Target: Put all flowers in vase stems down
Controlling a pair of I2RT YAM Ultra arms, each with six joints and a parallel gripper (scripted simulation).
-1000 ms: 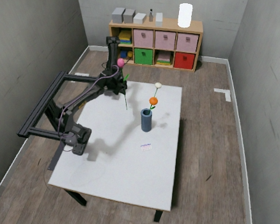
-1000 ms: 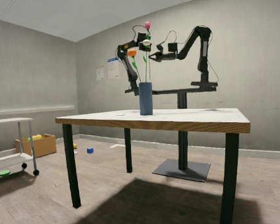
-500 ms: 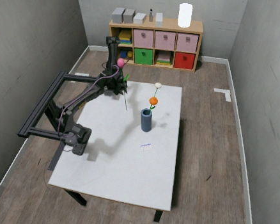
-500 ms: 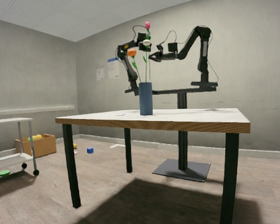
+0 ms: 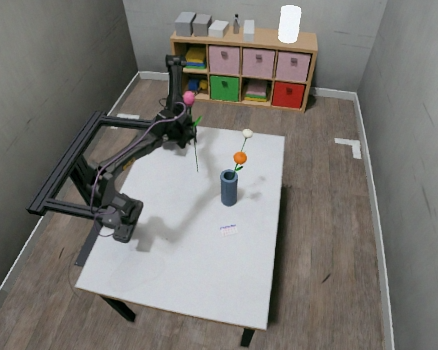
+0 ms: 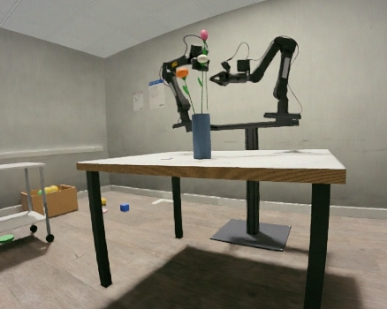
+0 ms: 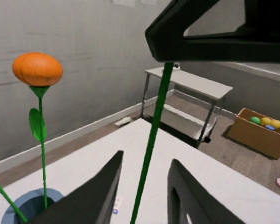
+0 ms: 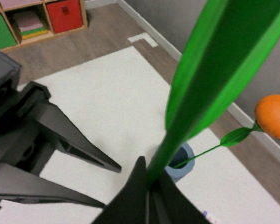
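Right now the pink flower is 210 mm above my left hand, 20 mm to the right of it and 20 mm ahead of it. Also, from my left hand: orange flower: 220 mm ahead, 50 mm below, 40 mm to the right; then white flower: 230 mm ahead, 60 mm to the left, 20 mm below; then small printed card: 420 mm below, 190 mm ahead, 180 mm to the right.
Now: the orange flower 200 mm ahead of my right hand, 110 mm below it and 20 mm to the right of it. The rest, counted from my right hand: white flower (210 mm ahead, 80 mm to the left, 80 mm below); then pink flower (150 mm above, 10 mm ahead); then small printed card (480 mm below, 180 mm ahead, 150 mm to the right).
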